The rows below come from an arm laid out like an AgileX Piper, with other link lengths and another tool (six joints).
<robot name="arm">
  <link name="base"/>
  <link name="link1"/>
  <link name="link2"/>
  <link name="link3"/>
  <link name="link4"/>
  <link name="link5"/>
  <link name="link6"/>
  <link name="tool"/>
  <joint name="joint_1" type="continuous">
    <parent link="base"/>
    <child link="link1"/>
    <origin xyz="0 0 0.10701" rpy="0 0 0"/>
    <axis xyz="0 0 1"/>
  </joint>
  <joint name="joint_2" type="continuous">
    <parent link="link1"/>
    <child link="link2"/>
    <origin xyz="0 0 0" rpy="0 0 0"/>
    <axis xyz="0 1 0"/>
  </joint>
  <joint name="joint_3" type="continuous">
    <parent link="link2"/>
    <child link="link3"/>
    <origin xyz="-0.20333 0 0.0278" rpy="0 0 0"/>
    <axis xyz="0 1 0"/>
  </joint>
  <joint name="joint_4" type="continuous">
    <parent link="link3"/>
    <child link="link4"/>
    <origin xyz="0.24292 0 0.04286" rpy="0 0 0"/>
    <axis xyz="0.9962 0 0.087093"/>
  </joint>
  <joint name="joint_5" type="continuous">
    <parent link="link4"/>
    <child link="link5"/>
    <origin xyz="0 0 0" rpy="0 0 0"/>
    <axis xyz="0 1 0"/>
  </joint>
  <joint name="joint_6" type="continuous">
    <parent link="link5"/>
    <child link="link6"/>
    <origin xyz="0.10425 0 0.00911" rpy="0 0 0"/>
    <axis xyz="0.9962 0 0.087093"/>
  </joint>
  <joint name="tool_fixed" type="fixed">
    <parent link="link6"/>
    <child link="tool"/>
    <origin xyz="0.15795 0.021 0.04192" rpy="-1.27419 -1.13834 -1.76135"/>
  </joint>
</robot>
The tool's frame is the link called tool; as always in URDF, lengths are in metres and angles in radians. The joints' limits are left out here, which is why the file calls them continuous.
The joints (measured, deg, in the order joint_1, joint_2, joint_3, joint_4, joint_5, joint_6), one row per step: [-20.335 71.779 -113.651 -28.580 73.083 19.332]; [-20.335 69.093 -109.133 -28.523 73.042 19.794]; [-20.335 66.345 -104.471 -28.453 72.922 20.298]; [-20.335 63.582 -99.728 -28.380 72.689 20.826]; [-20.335 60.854 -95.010 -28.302 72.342 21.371]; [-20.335 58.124 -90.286 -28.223 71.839 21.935]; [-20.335 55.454 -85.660 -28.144 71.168 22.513]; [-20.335 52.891 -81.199 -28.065 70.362 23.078]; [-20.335 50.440 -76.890 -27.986 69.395 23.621]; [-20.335 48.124 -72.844 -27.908 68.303 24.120]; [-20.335 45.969 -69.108 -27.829 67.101 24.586]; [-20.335 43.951 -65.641 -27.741 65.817 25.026]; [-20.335 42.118 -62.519 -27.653 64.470 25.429]
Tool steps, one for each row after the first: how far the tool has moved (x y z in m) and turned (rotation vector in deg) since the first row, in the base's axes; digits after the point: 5 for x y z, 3 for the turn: [-0.00521 0.00196 -0.01415 0.924 1.348 -0.119]; [-0.01055 0.00408 -0.02916 1.858 2.685 -0.230]; [-0.01586 0.00630 -0.04476 2.760 3.988 -0.323]; [-0.02100 0.00858 -0.06053 3.609 5.207 -0.391]; [-0.02597 0.01095 -0.07628 4.379 6.306 -0.419]; [-0.03053 0.01334 -0.09158 5.049 7.238 -0.397]; [-0.03456 0.01569 -0.10631 5.620 8.027 -0.321]; [-0.03793 0.01801 -0.12045 6.082 8.675 -0.173]; [-0.04067 0.02028 -0.13340 6.415 9.141 0.046]; [-0.04270 0.02247 -0.14494 6.631 9.407 0.332]; [-0.04412 0.02463 -0.15527 6.762 9.500 0.676]; [-0.04486 0.02669 -0.16406 6.796 9.419 1.071]
